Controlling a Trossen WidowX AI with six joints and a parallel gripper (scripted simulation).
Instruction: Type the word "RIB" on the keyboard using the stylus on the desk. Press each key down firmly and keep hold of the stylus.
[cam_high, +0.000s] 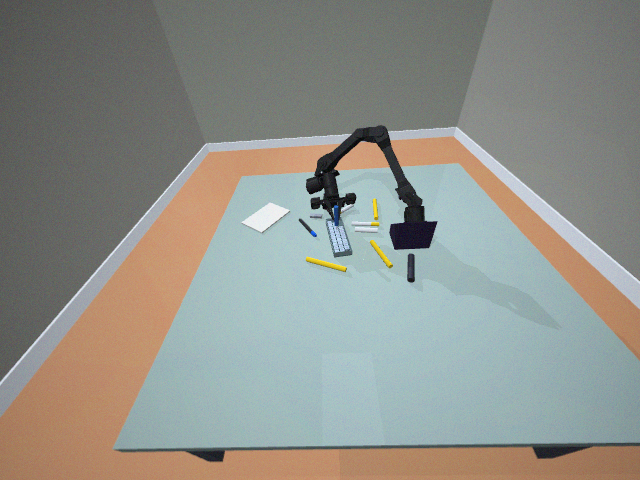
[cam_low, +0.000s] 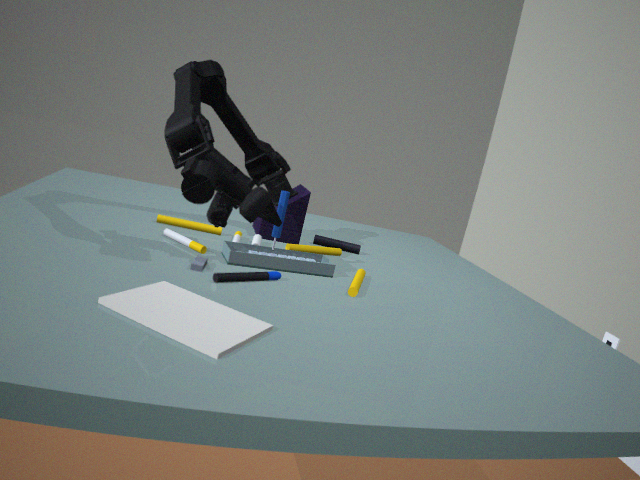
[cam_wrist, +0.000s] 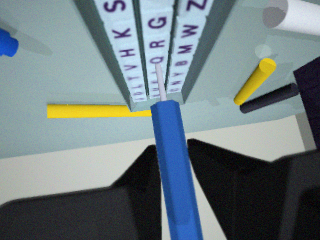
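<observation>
Right now my gripper tip is 11 cm short of the black-and-blue marker, 4 cm to the left of it and 8 cm above it. Round my gripper tip: blue stylus (1 cm below); stylus tip (5 cm below); grey eraser (8 cm ahead, 15 cm to the right, 8 cm below).
</observation>
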